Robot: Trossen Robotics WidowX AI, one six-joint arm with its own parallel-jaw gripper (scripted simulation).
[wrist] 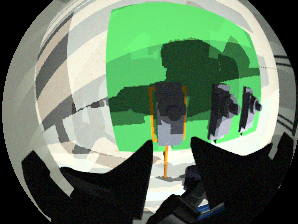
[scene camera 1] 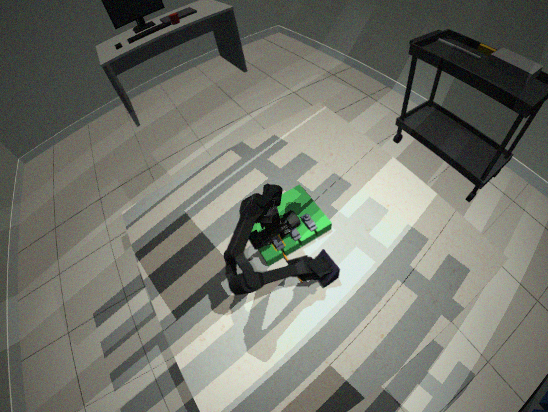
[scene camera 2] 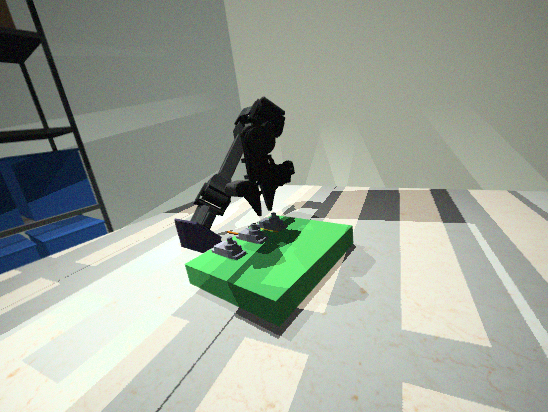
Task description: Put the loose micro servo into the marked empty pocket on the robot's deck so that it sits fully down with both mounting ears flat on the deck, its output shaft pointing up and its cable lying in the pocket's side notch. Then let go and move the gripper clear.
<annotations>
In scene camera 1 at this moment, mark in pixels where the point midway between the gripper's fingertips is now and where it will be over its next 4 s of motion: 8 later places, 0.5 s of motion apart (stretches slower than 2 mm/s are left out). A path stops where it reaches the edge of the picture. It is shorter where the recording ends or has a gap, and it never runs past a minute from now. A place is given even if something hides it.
The gripper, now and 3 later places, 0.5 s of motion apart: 277,240; 266,222; 261,207; 259,205
</annotations>
